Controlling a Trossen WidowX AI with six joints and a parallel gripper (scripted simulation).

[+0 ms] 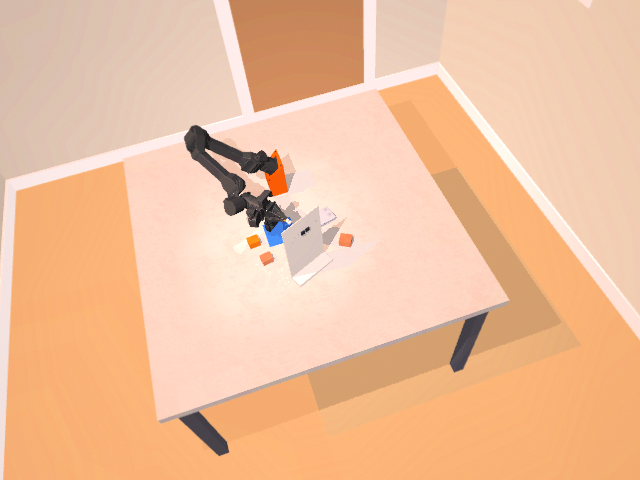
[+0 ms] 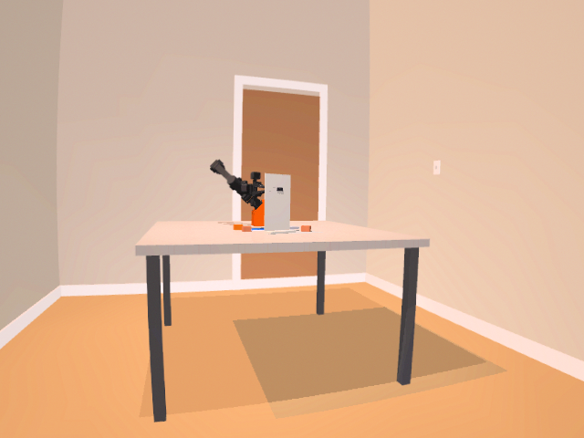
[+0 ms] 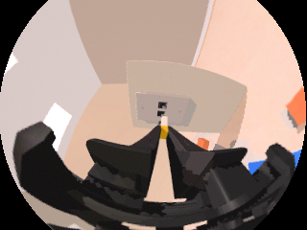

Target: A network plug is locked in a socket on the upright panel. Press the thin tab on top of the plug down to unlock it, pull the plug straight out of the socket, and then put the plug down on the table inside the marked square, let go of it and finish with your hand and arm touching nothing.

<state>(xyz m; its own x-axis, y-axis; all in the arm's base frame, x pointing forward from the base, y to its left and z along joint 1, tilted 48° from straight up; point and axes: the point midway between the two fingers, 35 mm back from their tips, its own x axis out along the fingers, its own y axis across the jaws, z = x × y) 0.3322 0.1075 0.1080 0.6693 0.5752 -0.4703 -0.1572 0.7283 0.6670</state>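
The blue marked square is 120 mm behind my gripper tip, 40 mm to the right of it and 220 mm below it. The rest, counted from my gripper tip: white upright panel 70 mm ahead, 50 mm to the left, 90 mm below; then plug right at my gripper tip; then flat grey piece 150 mm behind, 140 mm to the left, 220 mm below.
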